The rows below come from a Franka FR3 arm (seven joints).
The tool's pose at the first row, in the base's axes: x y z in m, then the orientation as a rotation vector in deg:
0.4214, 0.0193, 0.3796, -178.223, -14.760, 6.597
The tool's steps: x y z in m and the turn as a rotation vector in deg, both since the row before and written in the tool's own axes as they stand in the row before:
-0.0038, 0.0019, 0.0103, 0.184, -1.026, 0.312
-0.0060, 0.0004, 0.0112, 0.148, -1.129, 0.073
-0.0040, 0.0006, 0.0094, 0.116, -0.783, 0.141
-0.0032, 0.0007, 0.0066, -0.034, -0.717, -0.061
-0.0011, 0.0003, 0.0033, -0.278, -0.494, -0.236
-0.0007, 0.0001, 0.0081, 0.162, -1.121, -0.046
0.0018, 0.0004, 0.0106, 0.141, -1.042, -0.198
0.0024, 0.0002, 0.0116, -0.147, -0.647, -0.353
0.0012, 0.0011, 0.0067, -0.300, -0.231, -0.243
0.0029, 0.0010, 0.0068, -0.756, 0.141, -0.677
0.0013, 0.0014, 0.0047, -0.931, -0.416, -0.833
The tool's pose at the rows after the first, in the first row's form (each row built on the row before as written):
0.4172, 0.0169, 0.3696, -178.108, -14.271, 8.217
0.4103, 0.0157, 0.3590, -177.972, -14.159, 9.988
0.4054, 0.0146, 0.3501, -177.870, -13.939, 11.218
0.4015, 0.0135, 0.3439, -177.874, -14.055, 12.331
0.4000, 0.0131, 0.3408, -178.087, -14.483, 13.081
0.3981, 0.0129, 0.3329, -177.870, -14.542, 14.836
0.3982, 0.0128, 0.3221, -177.630, -14.838, 16.462
0.3984, 0.0130, 0.3103, -177.653, -15.429, 17.457
0.3984, 0.0121, 0.3035, -177.875, -15.880, 17.801
0.4000, 0.0116, 0.2962, 178.191, 17.084, -17.510
0.4006, 0.0104, 0.2913, 177.125, 18.430, -17.931

